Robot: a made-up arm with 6 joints.
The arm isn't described. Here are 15 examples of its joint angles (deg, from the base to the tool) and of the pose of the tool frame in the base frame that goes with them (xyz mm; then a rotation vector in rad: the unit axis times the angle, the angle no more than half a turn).
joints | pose
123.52 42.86 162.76 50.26 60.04 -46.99 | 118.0 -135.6 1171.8 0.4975 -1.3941 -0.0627
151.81 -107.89 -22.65 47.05 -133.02 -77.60 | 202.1 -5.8 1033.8 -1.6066 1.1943 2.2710
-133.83 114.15 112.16 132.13 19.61 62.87 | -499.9 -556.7 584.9 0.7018 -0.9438 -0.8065
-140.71 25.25 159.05 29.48 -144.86 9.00 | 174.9 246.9 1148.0 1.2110 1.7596 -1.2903
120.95 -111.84 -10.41 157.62 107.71 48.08 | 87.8 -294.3 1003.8 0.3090 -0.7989 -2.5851
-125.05 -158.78 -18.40 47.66 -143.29 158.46 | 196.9 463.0 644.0 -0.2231 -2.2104 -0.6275
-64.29 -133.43 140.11 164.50 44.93 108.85 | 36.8 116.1 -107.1 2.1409 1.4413 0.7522
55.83 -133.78 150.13 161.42 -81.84 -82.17 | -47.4 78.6 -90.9 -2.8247 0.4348 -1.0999
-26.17 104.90 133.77 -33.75 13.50 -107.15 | 557.1 -384.4 802.7 0.1388 -0.4940 0.7197
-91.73 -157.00 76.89 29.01 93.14 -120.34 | -87.4 305.9 -41.1 1.0311 0.1062 0.0300
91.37 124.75 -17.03 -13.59 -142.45 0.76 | 54.8 -213.8 207.1 -1.1029 -0.8486 0.4503
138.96 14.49 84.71 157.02 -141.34 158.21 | -177.2 26.7 1302.5 1.6368 -0.3058 0.4115
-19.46 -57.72 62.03 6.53 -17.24 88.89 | -467.6 66.9 1156.8 -0.6020 1.1737 -2.5824
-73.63 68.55 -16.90 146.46 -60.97 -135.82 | 150.6 -259.1 160.1 -0.0783 2.8069 -0.2331
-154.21 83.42 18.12 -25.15 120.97 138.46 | -420.8 -66.0 171.0 -1.0712 -1.0857 -0.4148
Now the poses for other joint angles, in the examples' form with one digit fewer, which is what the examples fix.
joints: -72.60 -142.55 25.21 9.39 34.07 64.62
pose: -284 599 515 -0.645 1.010 2.591
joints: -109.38 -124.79 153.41 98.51 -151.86 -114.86
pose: -43 4 -37 -1.045 -1.250 0.777
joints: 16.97 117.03 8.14 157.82 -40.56 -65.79
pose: 15 89 -7 2.115 -0.503 -0.323
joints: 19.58 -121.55 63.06 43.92 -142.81 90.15
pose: -604 -276 357 -1.772 1.221 -0.789
